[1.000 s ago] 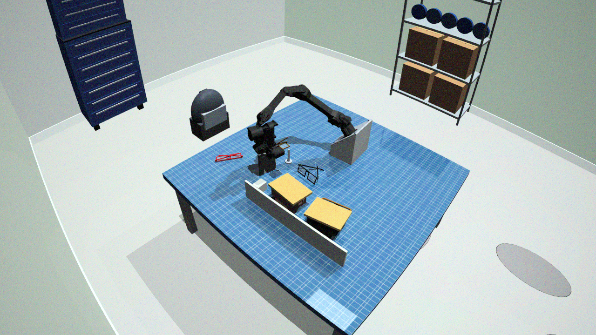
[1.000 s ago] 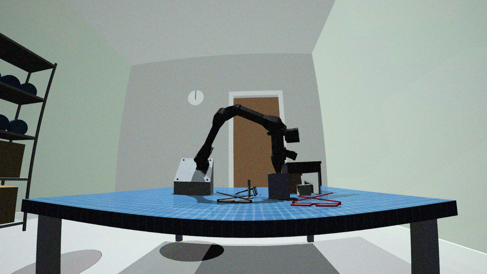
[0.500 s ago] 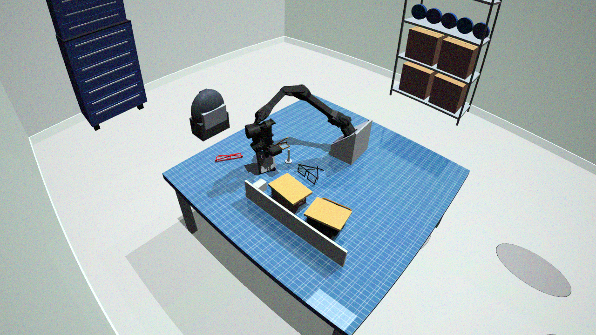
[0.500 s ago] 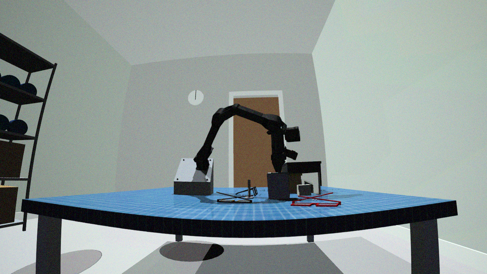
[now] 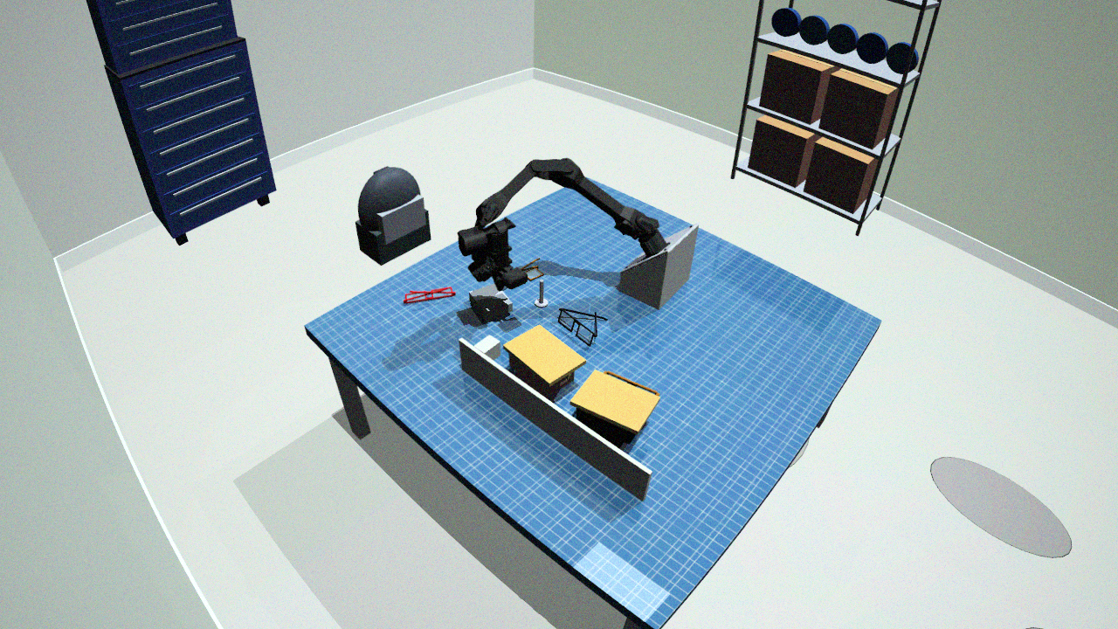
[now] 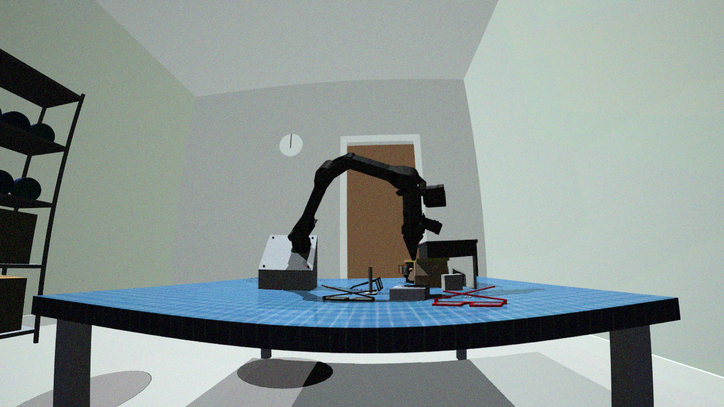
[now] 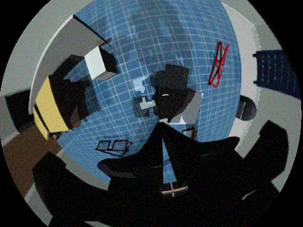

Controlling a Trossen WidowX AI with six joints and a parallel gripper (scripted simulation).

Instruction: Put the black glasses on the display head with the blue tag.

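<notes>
My gripper tip is 15 cm past the black glasses, 19 cm to the right of it and 8 cm above it. Also, from my gripper tip: small block (13 cm ahead, 10 cm to the left, 8 cm below); then grey block (2 cm behind, 7 cm to the right, 9 cm below); then post (13 cm behind, 3 cm to the left, 8 cm below).
</notes>
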